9 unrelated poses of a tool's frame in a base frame.
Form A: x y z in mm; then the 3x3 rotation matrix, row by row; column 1 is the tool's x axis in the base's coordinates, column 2 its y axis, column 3 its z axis. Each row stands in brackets.
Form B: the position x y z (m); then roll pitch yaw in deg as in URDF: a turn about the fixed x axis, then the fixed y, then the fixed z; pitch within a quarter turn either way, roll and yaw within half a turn. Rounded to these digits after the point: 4 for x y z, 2 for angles.
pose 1, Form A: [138.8 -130.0 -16.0], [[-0.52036 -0.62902 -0.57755], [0.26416 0.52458 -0.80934], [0.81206 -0.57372 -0.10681]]
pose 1, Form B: 0.1388 -0.1300 -0.0160 -100.55 -54.30 153.09
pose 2, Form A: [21.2 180.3 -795.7], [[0.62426 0.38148 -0.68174], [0.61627 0.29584 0.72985], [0.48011 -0.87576 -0.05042]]
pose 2, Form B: 0.0212 0.1803 -0.7957 -93.29 -28.69 44.63
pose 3, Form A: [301.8 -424.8 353.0], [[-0.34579 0.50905 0.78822], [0.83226 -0.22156 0.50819], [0.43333 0.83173 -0.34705]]
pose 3, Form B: 0.3018 -0.4248 0.3530 112.65 -25.68 112.56
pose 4, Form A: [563.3 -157.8 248.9], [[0.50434 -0.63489 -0.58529], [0.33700 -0.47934 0.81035], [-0.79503 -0.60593 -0.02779]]
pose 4, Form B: 0.5633 -0.1578 0.2489 -92.63 52.66 33.75
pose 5, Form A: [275.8 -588.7 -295.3], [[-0.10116 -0.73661 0.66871], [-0.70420 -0.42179 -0.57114], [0.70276 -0.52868 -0.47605]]
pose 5, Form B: 0.2758 -0.5887 -0.2953 -132.00 -44.65 -98.17
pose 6, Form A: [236.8 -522.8 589.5], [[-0.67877 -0.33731 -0.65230], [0.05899 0.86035 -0.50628], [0.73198 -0.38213 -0.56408]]
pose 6, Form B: 0.2368 -0.5228 0.5895 -145.88 -47.05 175.03
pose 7, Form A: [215.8 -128.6 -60.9], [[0.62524 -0.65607 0.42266], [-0.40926 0.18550 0.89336], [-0.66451 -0.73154 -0.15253]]
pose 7, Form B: 0.2158 -0.1286 -0.0609 -101.78 41.65 -33.21
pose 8, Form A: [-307.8 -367.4 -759.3], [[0.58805 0.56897 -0.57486], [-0.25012 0.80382 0.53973], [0.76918 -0.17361 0.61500]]
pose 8, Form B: -0.3078 -0.3674 -0.7593 -15.76 -50.28 -23.04
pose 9, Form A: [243.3 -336.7 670.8], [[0.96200 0.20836 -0.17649], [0.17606 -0.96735 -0.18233], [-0.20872 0.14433 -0.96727]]
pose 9, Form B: 0.2433 -0.3367 0.6708 171.51 12.05 10.37
